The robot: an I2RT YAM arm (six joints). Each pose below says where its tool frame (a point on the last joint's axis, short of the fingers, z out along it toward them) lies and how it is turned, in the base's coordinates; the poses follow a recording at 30 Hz.
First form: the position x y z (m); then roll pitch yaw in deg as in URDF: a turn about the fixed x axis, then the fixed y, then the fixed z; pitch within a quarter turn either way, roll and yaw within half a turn.
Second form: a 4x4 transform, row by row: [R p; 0 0 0 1], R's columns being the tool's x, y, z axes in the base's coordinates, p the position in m. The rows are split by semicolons. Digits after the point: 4 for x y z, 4 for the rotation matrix.
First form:
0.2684, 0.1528, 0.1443, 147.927, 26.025, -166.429
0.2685, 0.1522, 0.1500, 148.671, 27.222, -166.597
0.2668, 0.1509, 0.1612, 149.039, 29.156, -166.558
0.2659, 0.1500, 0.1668, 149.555, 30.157, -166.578
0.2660, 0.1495, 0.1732, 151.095, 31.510, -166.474
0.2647, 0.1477, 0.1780, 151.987, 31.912, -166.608
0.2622, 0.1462, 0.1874, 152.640, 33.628, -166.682
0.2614, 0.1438, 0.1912, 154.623, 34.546, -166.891
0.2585, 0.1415, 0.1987, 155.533, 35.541, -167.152
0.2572, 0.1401, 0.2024, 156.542, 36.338, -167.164
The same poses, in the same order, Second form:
-0.8735, -0.4253, 0.2368, 0.2684; -0.2109, 0.7690, 0.6034, 0.1528; -0.4388, 0.4772, -0.7615, 0.1443; 0, 0, 0, 1
-0.8650, -0.4294, 0.2596, 0.2685; -0.2061, 0.7758, 0.5964, 0.1522; -0.4574, 0.4624, -0.7596, 0.1500; 0, 0, 0, 1
-0.8494, -0.4431, 0.2867, 0.2668; -0.2030, 0.7758, 0.5975, 0.1509; -0.4872, 0.4493, -0.7489, 0.1612; 0, 0, 0, 1
-0.8410, -0.4477, 0.3037, 0.2659; -0.2007, 0.7795, 0.5934, 0.1500; -0.5024, 0.4381, -0.7454, 0.1668; 0, 0, 0, 1
-0.8289, -0.4504, 0.3318, 0.2660; -0.1994, 0.7921, 0.5770, 0.1495; -0.5226, 0.4121, -0.7463, 0.1732; 0, 0, 0, 1
-0.8258, -0.4460, 0.3452, 0.2647; -0.1966, 0.8013, 0.5650, 0.1477; -0.5286, 0.3987, -0.7494, 0.1780; 0, 0, 0, 1
-0.8103, -0.4523, 0.3728, 0.2622; -0.1918, 0.8056, 0.5605, 0.1462; -0.5538, 0.3827, -0.7395, 0.1874; 0, 0, 0, 1
-0.8022, -0.4416, 0.4018, 0.2614; -0.1868, 0.8248, 0.5336, 0.1438; -0.5671, 0.3530, -0.7442, 0.1912; 0, 0, 0, 1
-0.7933, -0.4371, 0.4237, 0.2585; -0.1809, 0.8339, 0.5215, 0.1415; -0.5813, 0.3370, -0.7406, 0.1987; 0, 0, 0, 1
-0.7854, -0.4338, 0.4416, 0.2572; -0.1790, 0.8420, 0.5089, 0.1401; -0.5925, 0.3207, -0.7390, 0.2024; 0, 0, 0, 1

